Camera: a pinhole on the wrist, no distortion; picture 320 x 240 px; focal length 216.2 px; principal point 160.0 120.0 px. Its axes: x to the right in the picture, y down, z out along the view. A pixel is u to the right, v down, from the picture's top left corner.
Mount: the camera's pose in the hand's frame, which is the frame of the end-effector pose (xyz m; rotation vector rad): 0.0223 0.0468 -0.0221 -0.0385 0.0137 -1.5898
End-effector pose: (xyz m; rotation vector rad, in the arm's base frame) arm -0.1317 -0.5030 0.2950 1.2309 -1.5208 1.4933
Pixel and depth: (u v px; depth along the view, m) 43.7 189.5 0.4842
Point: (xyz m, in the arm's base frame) -0.4198 -1.0109 0.3143
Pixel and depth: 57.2 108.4 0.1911
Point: -0.2442 -0.6848 0.2435
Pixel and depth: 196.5 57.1 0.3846
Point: -0.0412 -0.8489 0.1810
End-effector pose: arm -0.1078 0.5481 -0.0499 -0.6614 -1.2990 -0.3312
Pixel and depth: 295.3 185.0 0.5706
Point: -0.6558 0.6794 0.2939
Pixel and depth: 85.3 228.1 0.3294
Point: -0.1955 0.8863 0.1351
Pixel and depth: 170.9 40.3 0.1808
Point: -0.2185 0.6749 -0.0782
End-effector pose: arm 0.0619 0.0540 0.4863 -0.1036 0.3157 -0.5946
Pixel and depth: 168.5 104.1 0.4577
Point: 0.2246 0.0845 0.8921
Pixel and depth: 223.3 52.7 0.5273
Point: 0.0760 0.0493 1.0230
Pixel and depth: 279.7 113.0 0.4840
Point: 0.1118 -0.1294 0.9630
